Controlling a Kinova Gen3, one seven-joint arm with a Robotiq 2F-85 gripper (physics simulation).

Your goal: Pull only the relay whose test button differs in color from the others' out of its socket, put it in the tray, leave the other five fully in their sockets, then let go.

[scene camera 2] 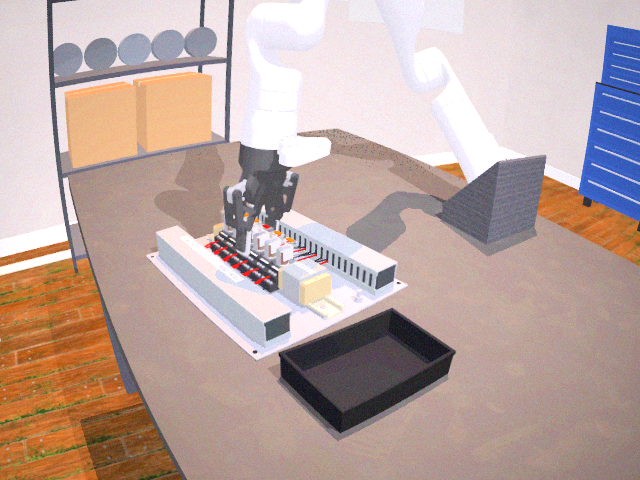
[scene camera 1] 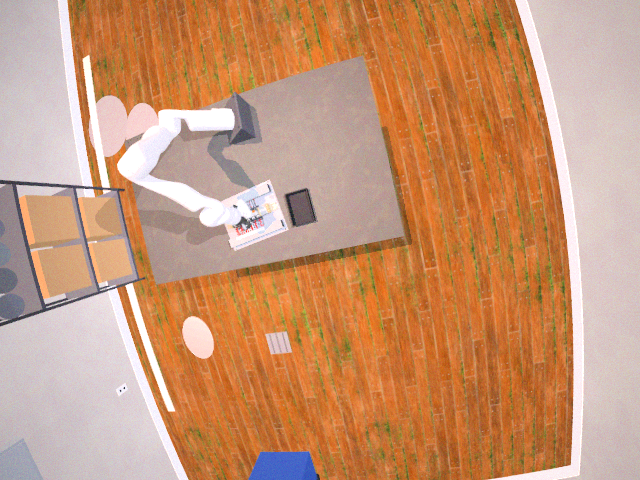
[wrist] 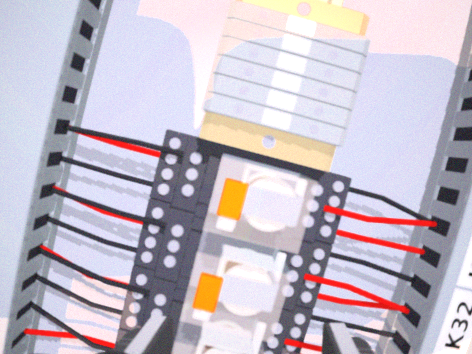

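Pixels of known places: gripper, between the fingertips: (scene camera 2: 256,247) (scene camera 1: 247,218) (wrist: 246,346); arm's base, origin of its link: (scene camera 2: 490,181) (scene camera 1: 231,120).
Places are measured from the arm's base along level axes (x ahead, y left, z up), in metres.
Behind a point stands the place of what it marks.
The red-buttoned relay (scene camera 2: 266,226) {x 0.472, y -0.025, z -0.017 m} sits in the row of relays; the others whose buttons I can see are orange. In the wrist view part of this relay (wrist: 232,342) {x 0.481, y -0.014, z -0.027 m} shows at the bottom edge, with its button out of view. My gripper (scene camera 1: 245,222) {x 0.490, y -0.021, z -0.045 m} (scene camera 2: 262,234) {x 0.490, y -0.021, z -0.045 m} (wrist: 245,331) {x 0.490, y -0.021, z -0.045 m} is down over it, fingers on either side and partly apart, with a gap to the relay on the wrist view's right. Two orange-buttoned relays (scene camera 2: 290,240) {x 0.463, y 0.031, z -0.017 m} (wrist: 207,292) {x 0.466, y 0.001, z -0.017 m} nearest the power unit sit in their sockets. Relays behind the fingers are partly hidden. The black tray (scene camera 1: 313,206) {x 0.493, y 0.307, z -0.084 m} (scene camera 2: 310,391) {x 0.563, y 0.260, z -0.066 m} is empty.
A ribbed power unit (scene camera 2: 297,284) {x 0.483, y 0.088, z -0.050 m} (wrist: 285,85) {x 0.462, y 0.065, z -0.040 m} stands at the row's end towards the tray. Long wire ducts (scene camera 2: 222,289) {x 0.579, y 0.067, z -0.044 m} (scene camera 2: 346,245) {x 0.372, y 0.033, z -0.044 m} flank the row, with red and black wires to the sockets. A shelf rack (scene camera 2: 227,103) stands beyond the table.
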